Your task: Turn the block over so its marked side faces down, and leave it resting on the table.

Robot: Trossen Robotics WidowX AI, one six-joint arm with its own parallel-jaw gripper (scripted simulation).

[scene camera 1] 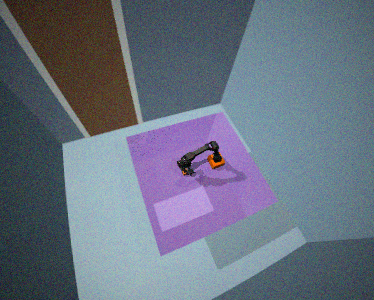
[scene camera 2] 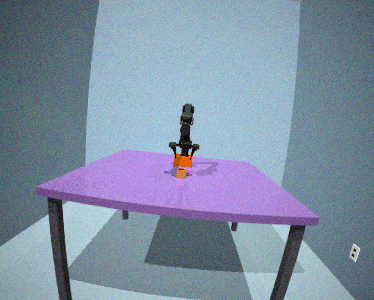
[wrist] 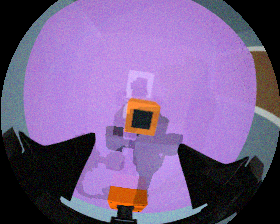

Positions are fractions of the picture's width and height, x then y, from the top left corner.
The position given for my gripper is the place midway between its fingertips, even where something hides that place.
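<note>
Nothing is held in my gripper (wrist: 0.49, 0.65), and it is open. A block (wrist: 0.51, 0.53) is here in the scene too.
</note>
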